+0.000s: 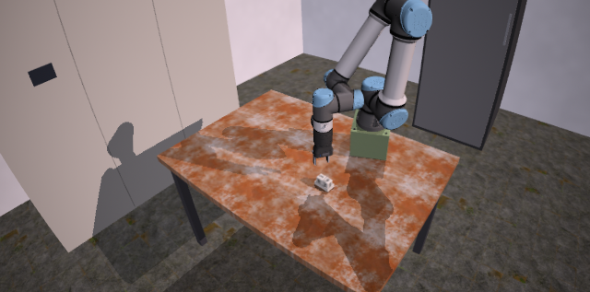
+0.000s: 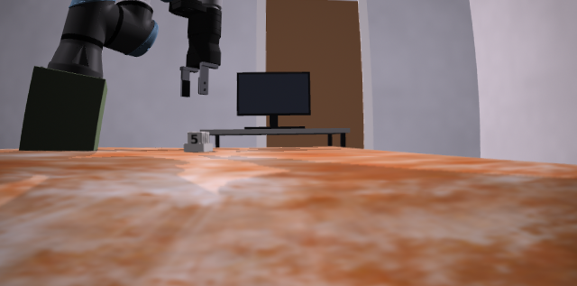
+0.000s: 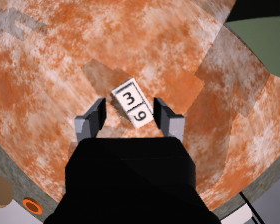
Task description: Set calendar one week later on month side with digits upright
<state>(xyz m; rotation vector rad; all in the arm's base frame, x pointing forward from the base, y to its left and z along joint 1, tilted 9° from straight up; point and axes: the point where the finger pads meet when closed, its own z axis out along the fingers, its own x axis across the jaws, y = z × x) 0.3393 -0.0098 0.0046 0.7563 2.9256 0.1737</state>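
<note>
My hand is 20 mm to the right of the white tray and 130 mm above it.
</note>
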